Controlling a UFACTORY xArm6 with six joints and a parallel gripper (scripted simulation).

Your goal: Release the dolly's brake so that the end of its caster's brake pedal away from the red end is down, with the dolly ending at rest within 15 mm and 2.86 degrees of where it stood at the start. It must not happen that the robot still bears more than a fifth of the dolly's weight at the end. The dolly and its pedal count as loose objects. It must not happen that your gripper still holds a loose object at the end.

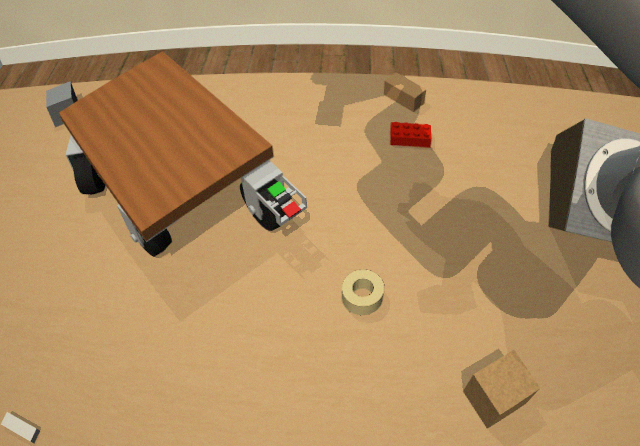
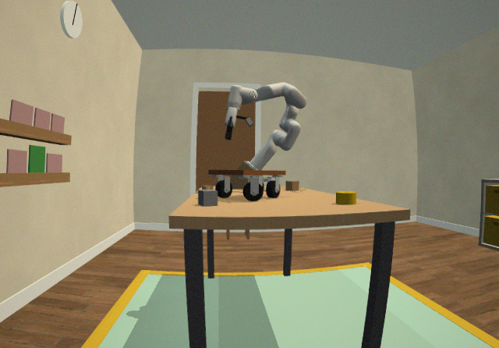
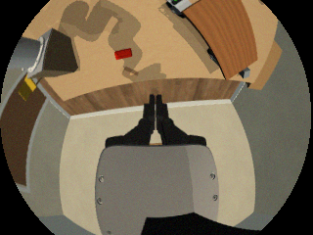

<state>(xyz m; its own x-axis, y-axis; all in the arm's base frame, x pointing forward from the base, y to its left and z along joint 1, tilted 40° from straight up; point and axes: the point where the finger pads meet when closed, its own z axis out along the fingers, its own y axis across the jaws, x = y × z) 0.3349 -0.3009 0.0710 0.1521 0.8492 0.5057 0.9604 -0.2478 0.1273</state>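
Right now my hand is 7 cm short of the caster brake pedal, 18 cm to the right of it and 23 cm above it. Also, from my hand: brown block (10 cm behind, 11 cm to the right, 29 cm below); then brown cube (19 cm behind, 41 cm to the left, 28 cm below); then red toy brick (11 cm behind, 1 cm to the right, 29 cm below).
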